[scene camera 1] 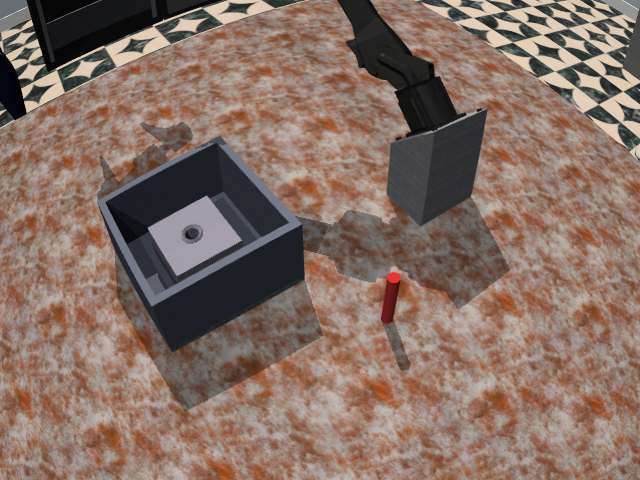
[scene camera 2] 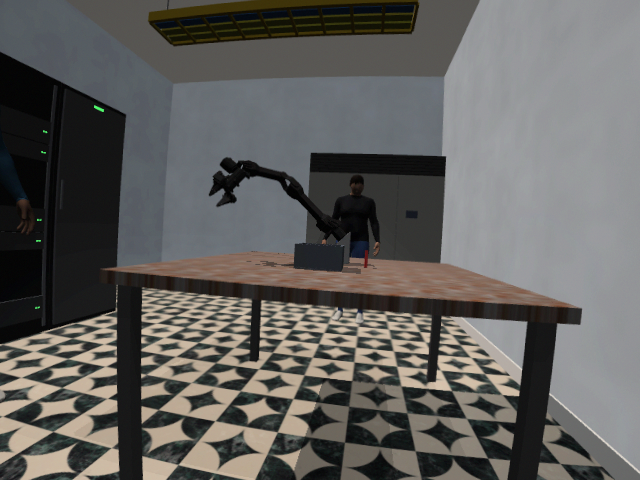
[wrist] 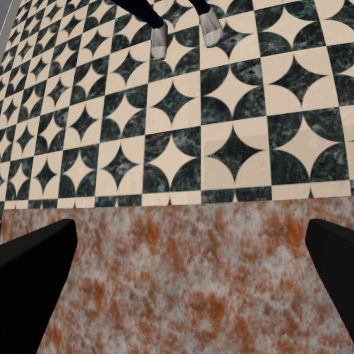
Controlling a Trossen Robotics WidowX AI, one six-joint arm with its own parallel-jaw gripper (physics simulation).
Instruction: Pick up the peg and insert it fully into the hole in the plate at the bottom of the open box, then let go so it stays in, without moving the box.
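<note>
A red peg stands upright on the table, right of the open box in scene camera 1. The dark blue-grey open box stands on the table. In its bottom lies a pale plate with a round hole, which holds nothing visible. My gripper is open and empty, high above the table and to the left of the box in scene camera 2. The gripper does not show in scene camera 1, and the peg and box do not show in the wrist view.
A grey metal block stands at the arm's base, behind the peg in scene camera 1. The table's front edge shows in scene camera 2. A person stands behind the table, and dark cabinets stand at the left.
</note>
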